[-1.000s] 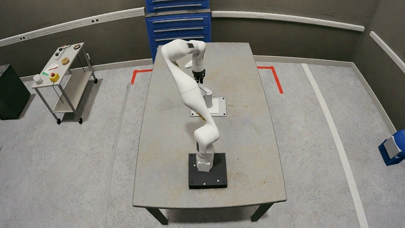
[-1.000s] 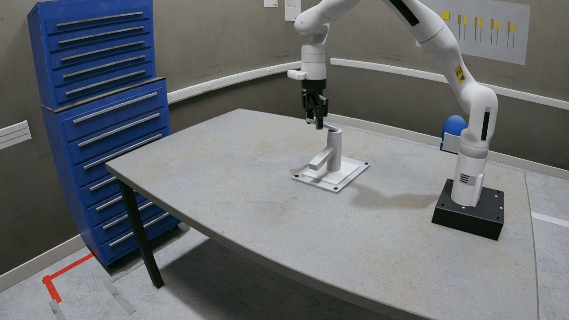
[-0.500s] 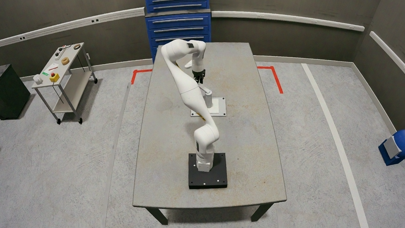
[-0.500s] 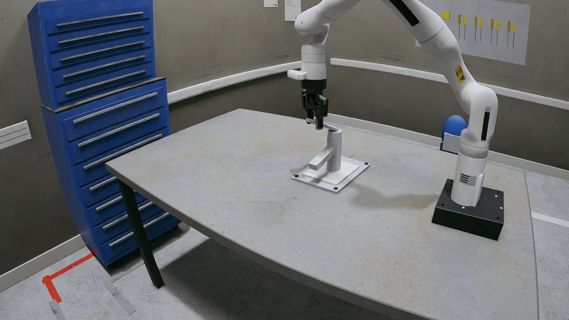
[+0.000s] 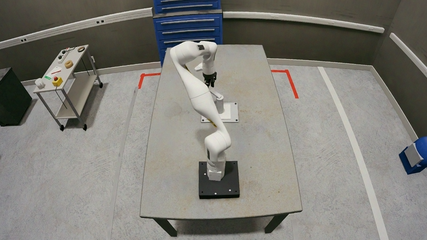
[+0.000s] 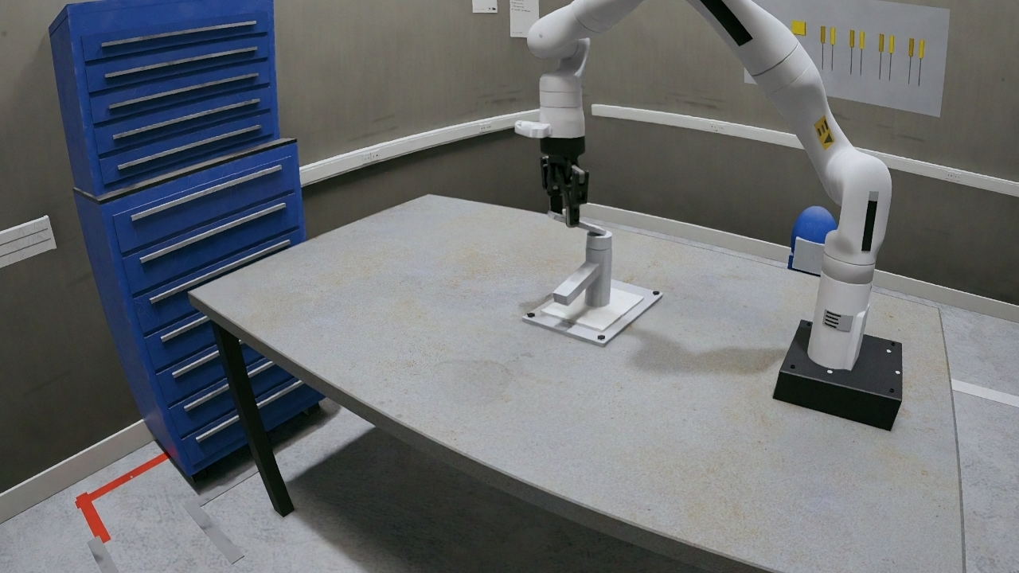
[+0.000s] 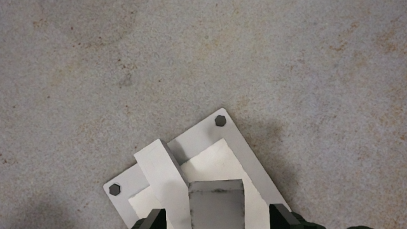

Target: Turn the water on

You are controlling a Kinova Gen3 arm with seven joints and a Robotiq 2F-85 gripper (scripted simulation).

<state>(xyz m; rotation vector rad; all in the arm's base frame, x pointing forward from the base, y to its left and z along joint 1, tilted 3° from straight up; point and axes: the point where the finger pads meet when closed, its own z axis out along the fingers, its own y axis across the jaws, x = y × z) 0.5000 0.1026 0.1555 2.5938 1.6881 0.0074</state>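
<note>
My gripper is now 2 cm to the left of the lever, 2 cm above it and 1 cm past it. From my hand the other things lie so: tap 8 cm below, 4 cm to the right, 2 cm behind; plate 18 cm below, 6 cm to the right, 3 cm behind.
</note>
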